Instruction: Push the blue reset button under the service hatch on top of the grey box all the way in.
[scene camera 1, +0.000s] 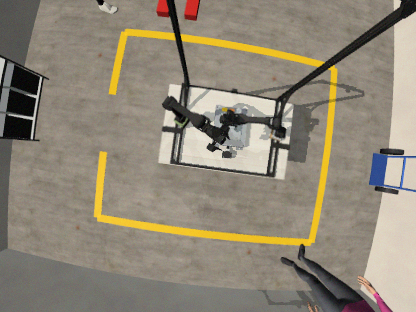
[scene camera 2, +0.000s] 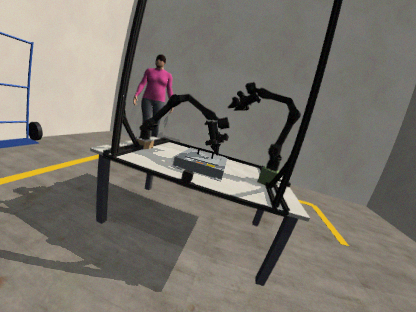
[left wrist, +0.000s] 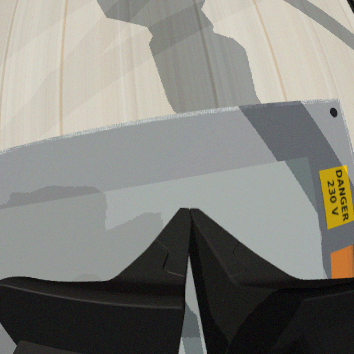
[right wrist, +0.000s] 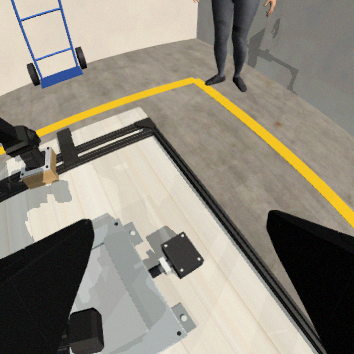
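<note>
The grey box (scene camera 1: 239, 132) (scene camera 2: 200, 165) (left wrist: 125, 137) (right wrist: 137, 280) lies on the table. A paler flat panel (left wrist: 245, 200), seemingly the hatch, covers much of its top. Black handle posts (scene camera 2: 199, 150) stand on the top in scene camera 2. The blue button does not show in any view. My left gripper (scene camera 2: 216, 151) (left wrist: 187, 216) is shut and empty, its tips pointing down over the panel close to the handle; how much height is left is unclear. My right gripper (scene camera 2: 233, 106) (right wrist: 180, 224) is open and empty, high above the box's far side in scene camera 2.
A black block (right wrist: 182, 255) is joined to the box's side by a short connector. A yellow danger label (left wrist: 336, 197) and an orange label (left wrist: 342, 262) sit at the box's edge. Dark frame rails (right wrist: 210, 202) border the table. A person (scene camera 2: 158, 85) stands behind the table.
</note>
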